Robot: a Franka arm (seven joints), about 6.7 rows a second.
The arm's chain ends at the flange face. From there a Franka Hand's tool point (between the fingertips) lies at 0.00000 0.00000 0.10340 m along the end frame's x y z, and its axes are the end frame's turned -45 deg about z.
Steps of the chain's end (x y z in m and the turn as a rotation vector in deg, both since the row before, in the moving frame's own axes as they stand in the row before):
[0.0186 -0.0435 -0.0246 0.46 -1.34 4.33]
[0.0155 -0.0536 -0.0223 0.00 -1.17 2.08]
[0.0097 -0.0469 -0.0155 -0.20 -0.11 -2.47]
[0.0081 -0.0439 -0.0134 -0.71 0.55 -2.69]
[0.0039 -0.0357 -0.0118 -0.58 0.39 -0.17]
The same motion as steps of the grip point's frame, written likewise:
[0.0429 -0.0199 -0.0246 1.27 -0.62 4.33]
[0.0474 -0.0285 -0.0223 0.83 -0.83 2.08]
[0.0396 -0.0262 -0.0155 -0.06 -0.22 -2.47]
[0.0366 -0.0237 -0.0134 -0.89 -0.11 -2.69]
[0.0278 -0.0212 -0.0118 -0.69 -0.13 -0.17]

